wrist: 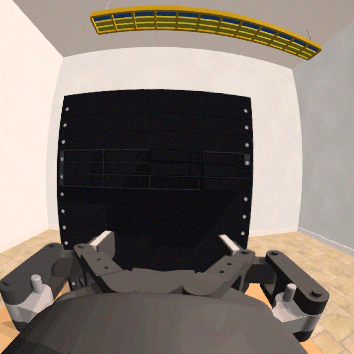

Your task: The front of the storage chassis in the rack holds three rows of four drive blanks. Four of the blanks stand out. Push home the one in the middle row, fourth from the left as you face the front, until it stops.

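Places are measured from the arm's base along level axes (x ahead, y left, z up), in millimetres.
Pixels of known places: gripper, fingertip midpoint: [164, 245].
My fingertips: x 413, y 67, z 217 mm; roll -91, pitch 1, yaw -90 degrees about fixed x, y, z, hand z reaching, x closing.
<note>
Ahead of a thing's pixels: the offset from my fingertips to its top centre. "*": to the spot under its first point.
The storage chassis @(* dx +260, dy +93, dz +64 mm) [125, 169] lies across the black rack in the wrist view, with three rows of four dark drive blanks. The middle-row, fourth blank @(dx +287, dy -126, dz +80 mm) [225, 170] is at the right end, between the top-row blank @(dx +322, dy -126, dz +109 mm) [222, 158] and the bottom-row blank @(dx +287, dy -126, dz +52 mm) [225, 183]. Its face is almost black, so how far it stands out cannot be told. Thin lighter edges show around the bottom-row third blank @(dx +321, dy -16, dz +52 mm) [175, 183] and the top-row fourth one. My gripper [164, 245] is open and empty, its fingers wide apart, low in the view below the chassis and apart from the blanks.
The black rack front @(* dx +276, dy +30, dz +180 mm) [155, 120] has screws down both sides. Plain black panels lie above and below the chassis. A yellow overhead tray [200, 24] hangs near the ceiling. White walls [275, 150] stand behind and beside the rack, with a tiled floor [320, 270] at the right.
</note>
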